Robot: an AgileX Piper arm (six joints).
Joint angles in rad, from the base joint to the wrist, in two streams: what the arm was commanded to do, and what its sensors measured. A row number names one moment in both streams.
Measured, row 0:
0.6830 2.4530 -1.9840 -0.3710 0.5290 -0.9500
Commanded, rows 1 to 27:
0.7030 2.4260 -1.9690 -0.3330 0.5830 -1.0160
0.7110 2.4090 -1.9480 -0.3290 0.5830 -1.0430
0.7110 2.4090 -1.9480 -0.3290 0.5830 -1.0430
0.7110 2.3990 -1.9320 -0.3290 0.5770 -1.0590
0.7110 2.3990 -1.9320 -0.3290 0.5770 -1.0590
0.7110 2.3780 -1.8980 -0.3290 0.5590 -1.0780
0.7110 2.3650 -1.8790 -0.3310 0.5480 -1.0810
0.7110 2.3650 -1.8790 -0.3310 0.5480 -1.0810
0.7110 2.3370 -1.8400 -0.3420 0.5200 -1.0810
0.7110 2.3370 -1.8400 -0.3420 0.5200 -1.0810
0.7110 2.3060 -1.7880 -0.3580 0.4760 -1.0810
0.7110 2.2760 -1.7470 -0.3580 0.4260 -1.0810
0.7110 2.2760 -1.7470 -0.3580 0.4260 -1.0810
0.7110 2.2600 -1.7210 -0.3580 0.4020 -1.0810
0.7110 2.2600 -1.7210 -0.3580 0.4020 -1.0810
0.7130 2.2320 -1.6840 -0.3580 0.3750 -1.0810
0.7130 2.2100 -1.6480 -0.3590 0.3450 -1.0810
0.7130 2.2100 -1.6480 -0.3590 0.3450 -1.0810
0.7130 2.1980 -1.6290 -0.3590 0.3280 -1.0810
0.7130 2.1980 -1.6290 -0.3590 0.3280 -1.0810
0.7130 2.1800 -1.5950 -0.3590 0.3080 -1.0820
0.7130 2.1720 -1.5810 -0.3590 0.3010 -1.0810
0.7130 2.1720 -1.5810 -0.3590 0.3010 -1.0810
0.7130 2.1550 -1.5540 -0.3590 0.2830 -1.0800
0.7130 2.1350 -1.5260 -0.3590 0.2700 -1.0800
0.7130 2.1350 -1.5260 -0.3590 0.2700 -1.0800
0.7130 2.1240 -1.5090 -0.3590 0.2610 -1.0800
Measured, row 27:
0.7120 2.1790 -1.5340 -0.3440 0.3450 -1.0740
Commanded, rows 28 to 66:
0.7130 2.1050 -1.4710 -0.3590 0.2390 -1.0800
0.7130 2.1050 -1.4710 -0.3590 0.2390 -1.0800
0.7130 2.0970 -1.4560 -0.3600 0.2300 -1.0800
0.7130 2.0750 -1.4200 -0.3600 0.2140 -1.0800
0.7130 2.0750 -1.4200 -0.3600 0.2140 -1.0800
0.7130 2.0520 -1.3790 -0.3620 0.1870 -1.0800
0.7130 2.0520 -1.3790 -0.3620 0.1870 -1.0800
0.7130 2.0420 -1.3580 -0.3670 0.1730 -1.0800
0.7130 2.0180 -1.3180 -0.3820 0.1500 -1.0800
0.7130 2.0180 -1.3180 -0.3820 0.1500 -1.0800
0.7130 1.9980 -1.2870 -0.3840 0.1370 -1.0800
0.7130 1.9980 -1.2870 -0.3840 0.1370 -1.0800
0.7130 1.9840 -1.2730 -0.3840 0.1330 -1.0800
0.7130 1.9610 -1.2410 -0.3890 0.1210 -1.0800
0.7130 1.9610 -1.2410 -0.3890 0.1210 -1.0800
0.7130 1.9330 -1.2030 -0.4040 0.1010 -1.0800
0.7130 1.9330 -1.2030 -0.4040 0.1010 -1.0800
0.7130 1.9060 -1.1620 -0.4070 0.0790 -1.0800
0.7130 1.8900 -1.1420 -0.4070 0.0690 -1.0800
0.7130 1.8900 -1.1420 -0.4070 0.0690 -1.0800
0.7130 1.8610 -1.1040 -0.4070 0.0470 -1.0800
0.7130 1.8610 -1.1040 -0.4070 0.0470 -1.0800
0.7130 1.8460 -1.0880 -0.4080 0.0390 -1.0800
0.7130 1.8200 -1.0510 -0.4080 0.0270 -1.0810
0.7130 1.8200 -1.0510 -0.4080 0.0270 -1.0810
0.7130 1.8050 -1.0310 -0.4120 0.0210 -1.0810
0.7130 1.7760 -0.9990 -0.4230 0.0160 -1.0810
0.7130 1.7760 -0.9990 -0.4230 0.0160 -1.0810
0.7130 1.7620 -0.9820 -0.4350 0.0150 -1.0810
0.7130 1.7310 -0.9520 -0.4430 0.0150 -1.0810
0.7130 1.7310 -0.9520 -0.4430 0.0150 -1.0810
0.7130 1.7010 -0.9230 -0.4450 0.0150 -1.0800
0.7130 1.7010 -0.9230 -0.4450 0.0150 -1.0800
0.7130 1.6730 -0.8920 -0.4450 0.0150 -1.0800
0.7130 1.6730 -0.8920 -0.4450 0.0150 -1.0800
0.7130 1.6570 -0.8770 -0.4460 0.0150 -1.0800
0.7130 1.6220 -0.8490 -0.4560 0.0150 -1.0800
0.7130 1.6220 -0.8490 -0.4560 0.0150 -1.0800
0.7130 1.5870 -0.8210 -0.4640 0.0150 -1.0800
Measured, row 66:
0.7120 1.6520 -0.8400 -0.4400 0.0920 -1.0740
